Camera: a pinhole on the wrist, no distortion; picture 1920 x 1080 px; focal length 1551.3 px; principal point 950.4 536.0 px. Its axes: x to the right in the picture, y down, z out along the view. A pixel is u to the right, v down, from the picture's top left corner.
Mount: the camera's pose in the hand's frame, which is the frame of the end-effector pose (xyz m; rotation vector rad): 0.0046 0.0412 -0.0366 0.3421 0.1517 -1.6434
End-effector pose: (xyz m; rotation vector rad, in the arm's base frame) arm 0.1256 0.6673 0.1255 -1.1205 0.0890 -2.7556
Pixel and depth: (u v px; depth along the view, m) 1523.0 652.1 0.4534
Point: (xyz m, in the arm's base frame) 0.3548 0.9283 0.3792
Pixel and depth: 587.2 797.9 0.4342
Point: 0.3944 0.6656 0.4400
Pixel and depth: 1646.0 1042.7 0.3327
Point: 0.2264 0.8669 0.3643
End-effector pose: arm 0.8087 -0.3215 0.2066 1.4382 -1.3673 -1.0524
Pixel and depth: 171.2 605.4 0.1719
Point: 0.6419 -0.3243 0.2337
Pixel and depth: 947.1 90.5 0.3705
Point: 0.5266 -0.1821 0.0715
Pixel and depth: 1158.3 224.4 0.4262
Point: 0.5113 -0.1910 -0.0095
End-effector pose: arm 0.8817 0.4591 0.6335 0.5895 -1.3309 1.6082
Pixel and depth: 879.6 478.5 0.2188
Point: 0.8749 0.2863 0.6655
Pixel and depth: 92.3 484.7 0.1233
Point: 0.8067 0.3628 0.6205
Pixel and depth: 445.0 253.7 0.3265
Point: 0.8203 0.1493 0.6236
